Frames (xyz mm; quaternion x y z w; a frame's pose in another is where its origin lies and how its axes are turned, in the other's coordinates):
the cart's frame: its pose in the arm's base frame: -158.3 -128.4 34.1 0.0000 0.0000 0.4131 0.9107
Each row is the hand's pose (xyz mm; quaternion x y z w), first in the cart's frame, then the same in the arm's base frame.
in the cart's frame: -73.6 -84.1 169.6 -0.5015 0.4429 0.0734 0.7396
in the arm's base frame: -143.5 -239.2 203.7 -0.6397 0.1962 0.3724 0.6432
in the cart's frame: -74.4 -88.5 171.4 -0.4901 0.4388 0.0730 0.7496
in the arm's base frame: -140.7 -242.7 205.5 -0.6276 0.1972 0.3761 0.6525
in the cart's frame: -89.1 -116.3 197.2 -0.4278 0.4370 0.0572 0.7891
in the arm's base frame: -129.5 -272.0 231.3 -0.5701 0.2213 0.3781 0.6950
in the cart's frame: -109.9 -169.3 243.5 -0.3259 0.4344 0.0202 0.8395
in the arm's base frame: -103.3 -322.6 277.6 -0.4762 0.2610 0.3652 0.7561
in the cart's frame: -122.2 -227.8 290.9 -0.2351 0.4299 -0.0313 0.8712
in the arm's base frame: -67.4 -370.4 325.0 -0.3917 0.2944 0.3314 0.8063
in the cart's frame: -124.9 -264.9 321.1 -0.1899 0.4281 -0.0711 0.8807
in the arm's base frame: -41.3 -396.9 355.2 -0.3498 0.3114 0.2991 0.8314
